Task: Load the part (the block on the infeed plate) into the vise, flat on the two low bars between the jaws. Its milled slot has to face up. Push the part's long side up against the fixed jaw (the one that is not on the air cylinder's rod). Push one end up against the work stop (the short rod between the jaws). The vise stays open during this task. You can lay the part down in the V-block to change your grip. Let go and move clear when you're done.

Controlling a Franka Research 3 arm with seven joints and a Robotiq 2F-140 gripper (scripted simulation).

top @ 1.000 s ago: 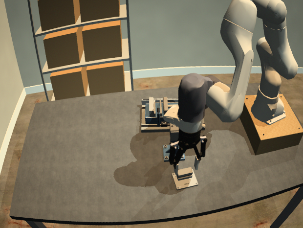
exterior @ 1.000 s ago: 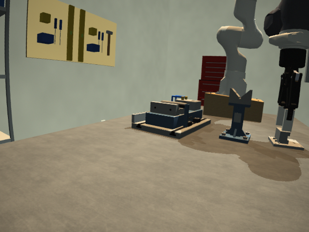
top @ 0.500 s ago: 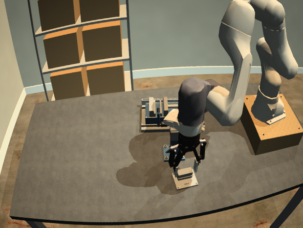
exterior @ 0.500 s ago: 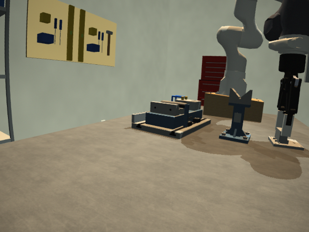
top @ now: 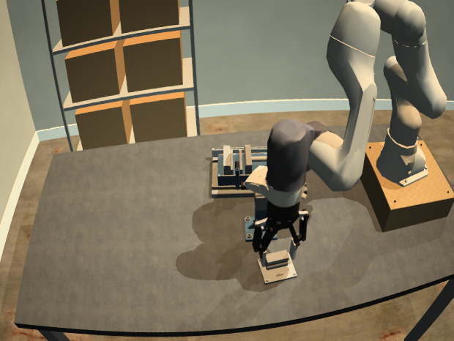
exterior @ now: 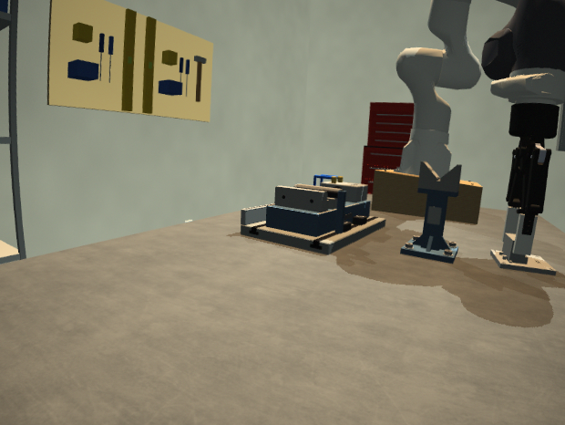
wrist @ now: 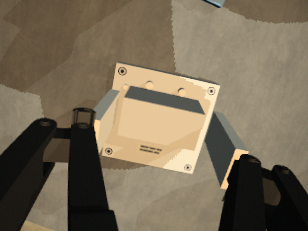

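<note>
The part is 30 mm below my hand and 10 mm to the left of it. The rest, counted from my hand: infeed plate 50 mm below, 10 mm to the left; then work stop rod 340 mm to the right, 40 mm ahead, 40 mm above; then cylinder rod 360 mm to the right, 60 mm behind, 20 mm above.
</note>
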